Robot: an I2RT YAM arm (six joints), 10 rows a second.
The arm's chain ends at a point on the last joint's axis. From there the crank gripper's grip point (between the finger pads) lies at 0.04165 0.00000 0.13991 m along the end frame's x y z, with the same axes.
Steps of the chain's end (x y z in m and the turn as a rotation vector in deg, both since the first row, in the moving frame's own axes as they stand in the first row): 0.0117 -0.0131 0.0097 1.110 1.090 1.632; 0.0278 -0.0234 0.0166 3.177 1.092 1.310; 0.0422 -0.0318 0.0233 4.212 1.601 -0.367; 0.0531 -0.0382 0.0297 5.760 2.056 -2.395; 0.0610 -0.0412 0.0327 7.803 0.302 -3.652; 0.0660 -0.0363 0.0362 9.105 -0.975 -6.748; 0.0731 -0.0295 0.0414 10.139 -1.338 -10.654
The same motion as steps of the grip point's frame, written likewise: 0.0144 -0.0146 0.0089 1.110 1.090 1.632; 0.0305 -0.0301 0.0156 3.177 1.092 1.310; 0.0461 -0.0423 0.0217 4.212 1.601 -0.367; 0.0578 -0.0540 0.0273 5.760 2.056 -2.395; 0.0610 -0.0628 0.0310 7.803 0.302 -3.652; 0.0620 -0.0632 0.0347 9.105 -0.975 -6.748; 0.0669 -0.0614 0.0395 10.139 -1.338 -10.654
